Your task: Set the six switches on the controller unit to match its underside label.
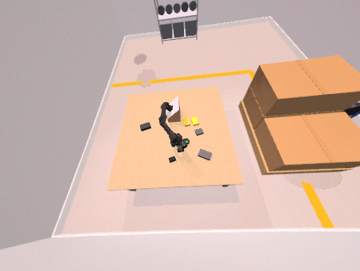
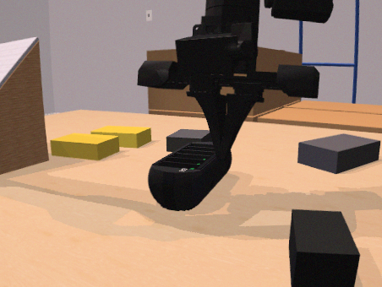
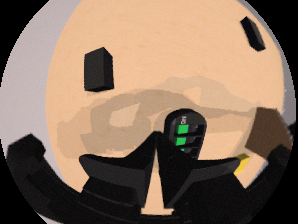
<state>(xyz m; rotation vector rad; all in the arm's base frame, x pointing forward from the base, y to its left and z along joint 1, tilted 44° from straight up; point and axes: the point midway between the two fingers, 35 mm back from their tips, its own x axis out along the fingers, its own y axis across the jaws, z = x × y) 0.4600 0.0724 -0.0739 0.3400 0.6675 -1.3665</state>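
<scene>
Now: the black block 130 mm ahead of my gripper tip, 70 mm to the right of it and 40 mm below it.
</scene>
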